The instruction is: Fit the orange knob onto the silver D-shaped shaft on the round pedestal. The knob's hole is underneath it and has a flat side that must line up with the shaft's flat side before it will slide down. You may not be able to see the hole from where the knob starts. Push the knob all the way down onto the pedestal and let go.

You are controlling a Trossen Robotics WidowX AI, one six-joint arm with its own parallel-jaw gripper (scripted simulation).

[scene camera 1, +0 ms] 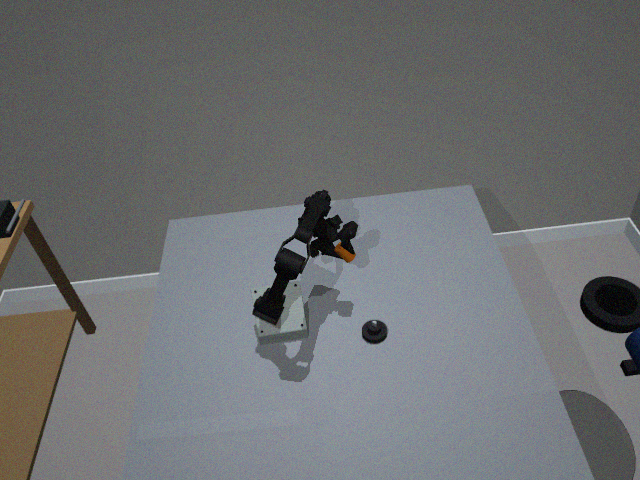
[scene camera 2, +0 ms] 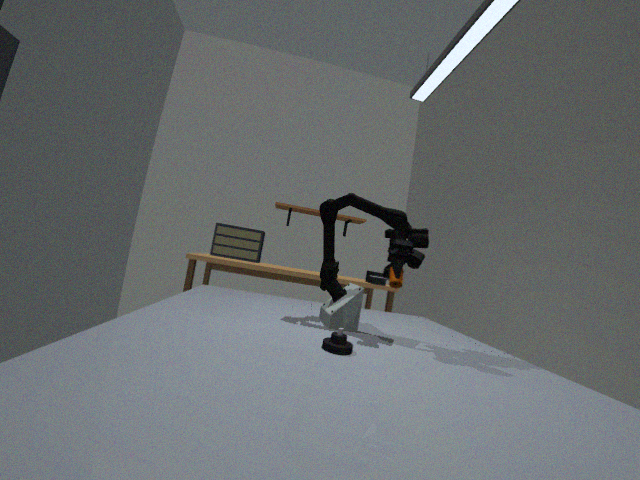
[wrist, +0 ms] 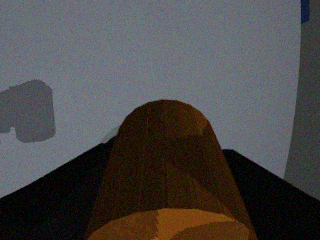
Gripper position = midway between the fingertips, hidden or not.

My gripper (scene camera 1: 349,255) holds an orange knob.
My gripper is seen too in scene camera 2 (scene camera 2: 396,282) and in the wrist view (wrist: 166,158).
